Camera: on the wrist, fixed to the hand. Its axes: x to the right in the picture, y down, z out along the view.
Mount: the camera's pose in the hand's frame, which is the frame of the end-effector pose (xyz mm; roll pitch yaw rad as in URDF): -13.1 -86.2 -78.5 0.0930 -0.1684 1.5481
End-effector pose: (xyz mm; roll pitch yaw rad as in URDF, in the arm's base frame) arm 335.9 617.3 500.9 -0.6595 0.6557 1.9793
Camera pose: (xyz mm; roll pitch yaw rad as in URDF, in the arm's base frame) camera 448.9 648.8 501.6 0.7995 0.3977 -2.4362
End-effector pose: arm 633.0 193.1 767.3 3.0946 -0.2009 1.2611
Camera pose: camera 539.0 194.1 837.6 -2.8475 0.1145 -0.2633
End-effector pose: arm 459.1 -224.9 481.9 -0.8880 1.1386 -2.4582
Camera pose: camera 378.3 -142.0 501.1 1.3239 0.3008 -0.2230
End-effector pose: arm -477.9 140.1 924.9 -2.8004 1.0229 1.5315
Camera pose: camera -529.6 223.1 989.6 2.1523 0.2767 -0.4735
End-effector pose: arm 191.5 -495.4 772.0 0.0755 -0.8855 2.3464
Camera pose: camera 208.5 -398.4 708.2 -0.8087 -0.1710 -2.1897
